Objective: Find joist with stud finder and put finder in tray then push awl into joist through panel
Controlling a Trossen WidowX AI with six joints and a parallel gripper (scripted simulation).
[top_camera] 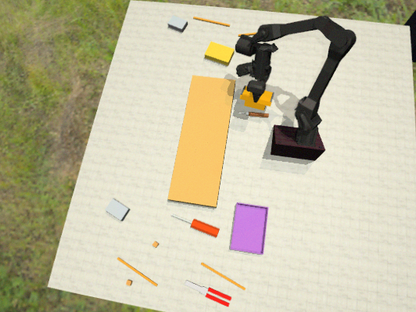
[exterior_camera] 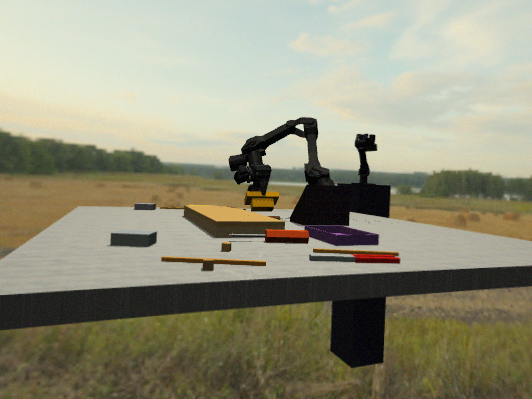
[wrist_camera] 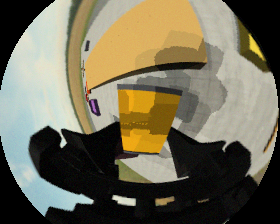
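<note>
Now: the yellow stud finder 20 mm to the left of my gripper tip, 20 mm below it and 10 mm behind it. Also, from my gripper tip: yellow block 220 mm to the right, 180 mm ahead, 60 mm below; then purple tray 490 mm to the left, 60 mm below, 20 mm behind; then awl 60 mm below, 40 mm to the left, 20 mm ahead.
</note>
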